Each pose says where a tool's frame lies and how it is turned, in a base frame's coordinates. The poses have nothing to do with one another.
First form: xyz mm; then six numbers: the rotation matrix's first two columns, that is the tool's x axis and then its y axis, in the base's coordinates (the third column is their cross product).
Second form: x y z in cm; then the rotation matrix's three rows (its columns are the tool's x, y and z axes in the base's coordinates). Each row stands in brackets. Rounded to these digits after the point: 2 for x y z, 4 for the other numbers.
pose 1, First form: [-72.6 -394.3 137.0 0.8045 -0.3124 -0.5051 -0.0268 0.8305 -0.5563]
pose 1, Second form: [-7.26 -39.43 13.70], [[0.8045 -0.0268 0.5933], [-0.3124 0.8305 0.4611], [-0.5051 -0.5563 0.6598]]
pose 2, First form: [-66.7 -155.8 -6.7 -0.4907 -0.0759 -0.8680 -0.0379 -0.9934 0.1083]
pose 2, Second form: [-6.67 -15.58 -0.67], [[-0.4907 -0.0379 -0.8705], [-0.0759 -0.9934 0.0860], [-0.8680 0.1083 0.4846]]
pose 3, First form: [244.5 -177.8 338.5 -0.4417 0.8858 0.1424 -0.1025 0.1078 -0.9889]
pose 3, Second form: [24.45 -17.78 33.85], [[-0.4417 -0.1025 -0.8913], [0.8858 0.1078 -0.4514], [0.1424 -0.9889 0.0432]]
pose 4, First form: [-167.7 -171.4 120.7 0.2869 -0.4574 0.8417 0.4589 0.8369 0.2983]
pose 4, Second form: [-16.77 -17.14 12.07], [[0.2869 0.4589 -0.8409], [-0.4574 0.8369 0.3007], [0.8417 0.2983 0.4500]]
